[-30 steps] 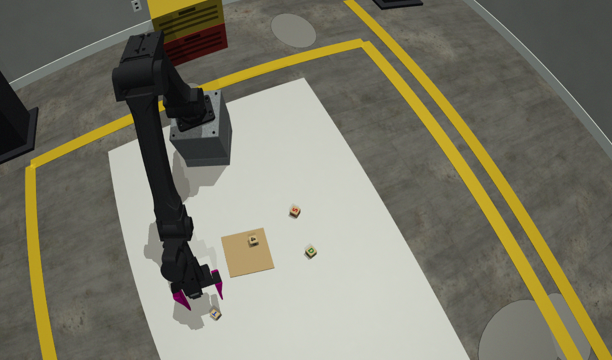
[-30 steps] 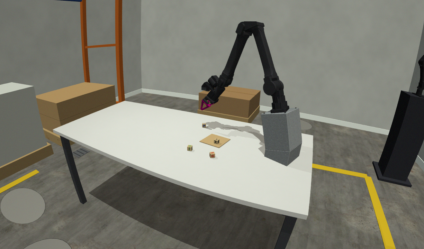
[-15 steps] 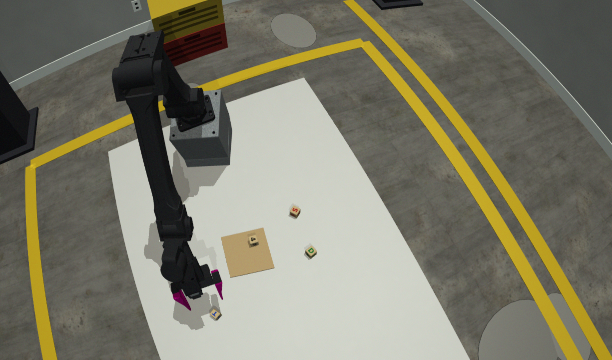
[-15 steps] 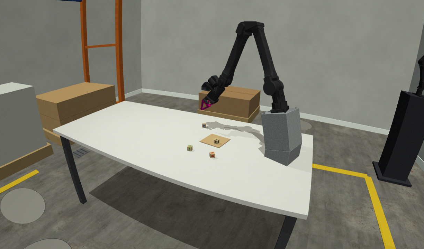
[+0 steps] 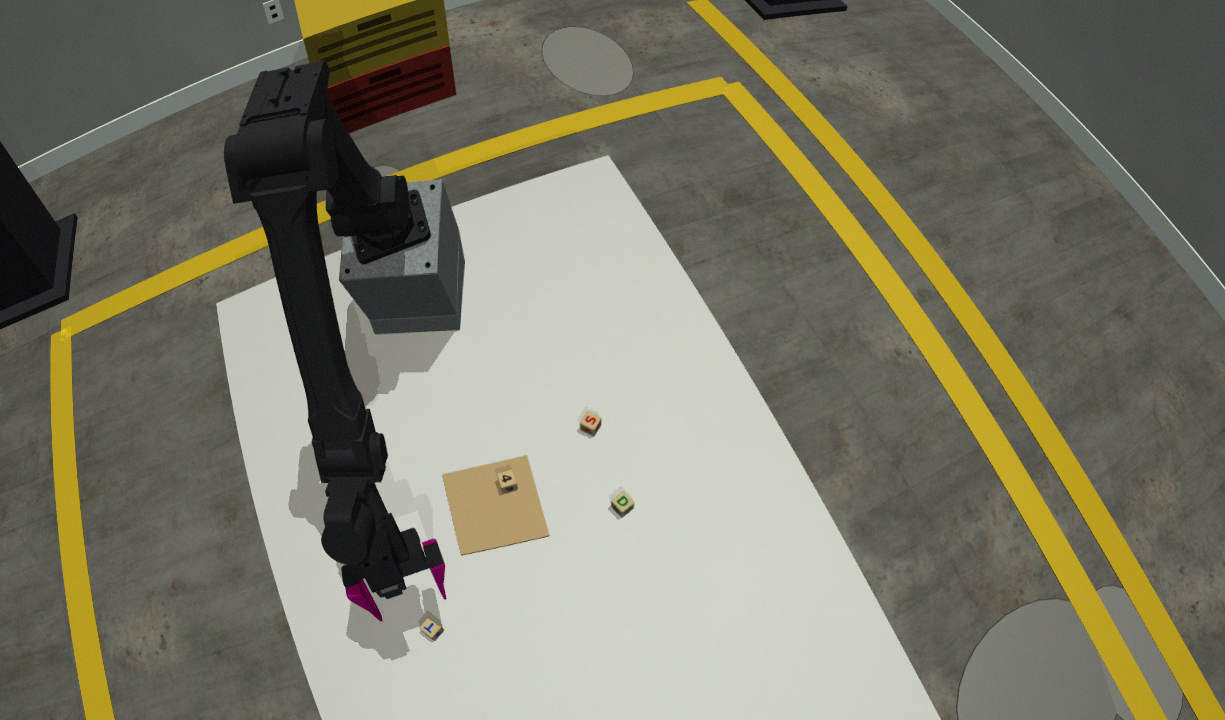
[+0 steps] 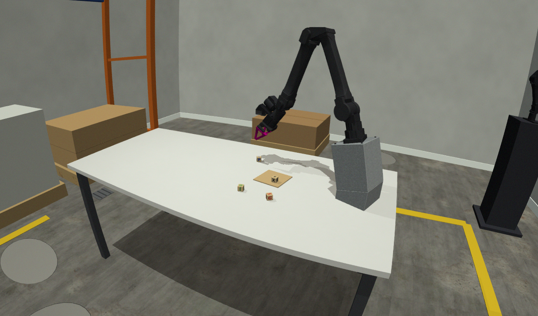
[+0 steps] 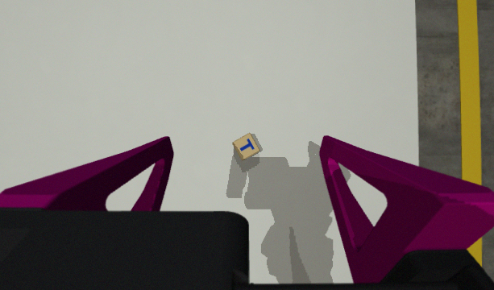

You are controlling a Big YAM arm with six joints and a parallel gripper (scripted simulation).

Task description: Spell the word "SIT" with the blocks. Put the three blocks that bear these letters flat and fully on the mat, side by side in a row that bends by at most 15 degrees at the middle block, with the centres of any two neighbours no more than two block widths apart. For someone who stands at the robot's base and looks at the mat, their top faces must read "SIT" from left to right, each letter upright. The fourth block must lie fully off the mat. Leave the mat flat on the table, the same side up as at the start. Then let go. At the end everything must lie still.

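Right now my hand is 190 mm to the right of the I block, 190 mm past it and 130 mm above it. Also, from my hand: D block: 340 mm to the left, 140 mm below, 90 mm behind; then tan mat: 160 mm to the left, 160 mm behind, 150 mm below; then T block: 140 mm below.
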